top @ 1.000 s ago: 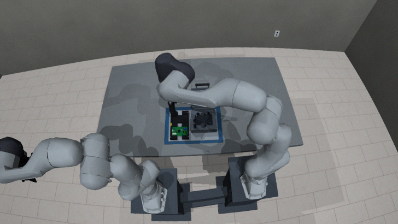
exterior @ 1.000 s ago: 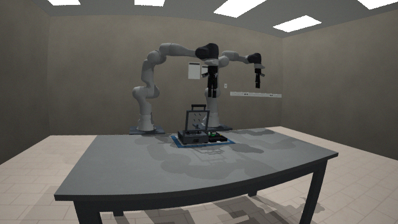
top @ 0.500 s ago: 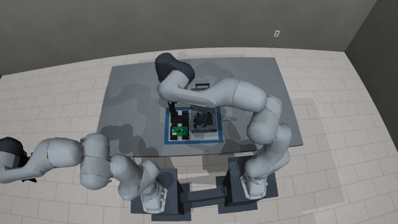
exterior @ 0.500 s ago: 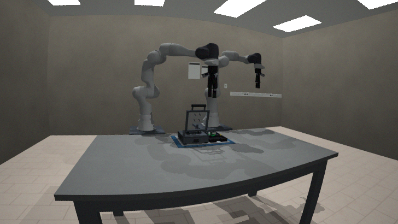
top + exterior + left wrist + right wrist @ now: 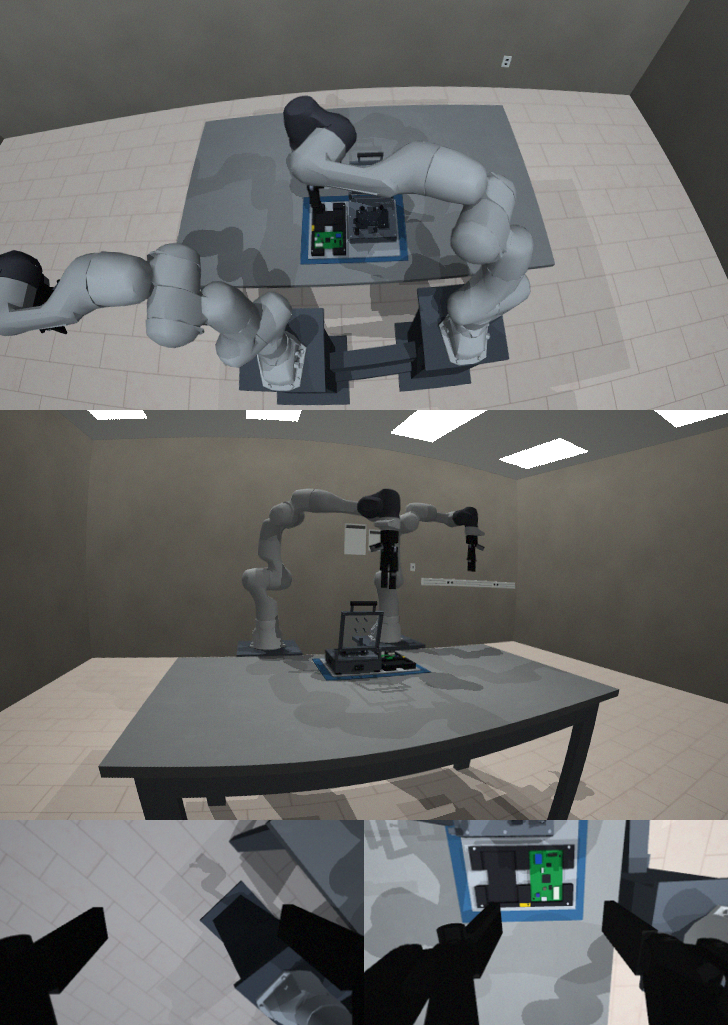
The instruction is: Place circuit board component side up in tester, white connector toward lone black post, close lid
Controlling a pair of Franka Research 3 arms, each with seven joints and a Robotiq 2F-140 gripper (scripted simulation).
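Note:
The green circuit board lies 31 cm below my right hand. Round my right hand: clear lid 16 cm ahead, 19 cm to the right, 15 cm below; nest 5 cm ahead, 17 cm to the right, 26 cm below; black tray 5 cm ahead, 31 cm below.

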